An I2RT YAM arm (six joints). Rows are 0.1 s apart.
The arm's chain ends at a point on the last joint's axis. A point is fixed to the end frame.
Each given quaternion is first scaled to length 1.
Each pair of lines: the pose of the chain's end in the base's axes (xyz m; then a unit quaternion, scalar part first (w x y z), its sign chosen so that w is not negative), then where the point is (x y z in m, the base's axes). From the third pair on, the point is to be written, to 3 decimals.
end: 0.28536 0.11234 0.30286 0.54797 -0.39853 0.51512 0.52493
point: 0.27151 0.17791 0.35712
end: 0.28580 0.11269 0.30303 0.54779 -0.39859 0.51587 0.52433
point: 0.27205 0.17836 0.35719
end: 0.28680 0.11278 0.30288 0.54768 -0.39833 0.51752 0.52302
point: 0.273 0.179 0.357
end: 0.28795 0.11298 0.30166 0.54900 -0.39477 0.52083 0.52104
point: 0.275 0.179 0.356
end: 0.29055 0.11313 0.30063 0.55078 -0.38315 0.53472 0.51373
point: 0.281 0.180 0.354
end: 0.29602 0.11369 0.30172 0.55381 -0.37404 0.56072 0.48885
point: 0.292 0.183 0.353
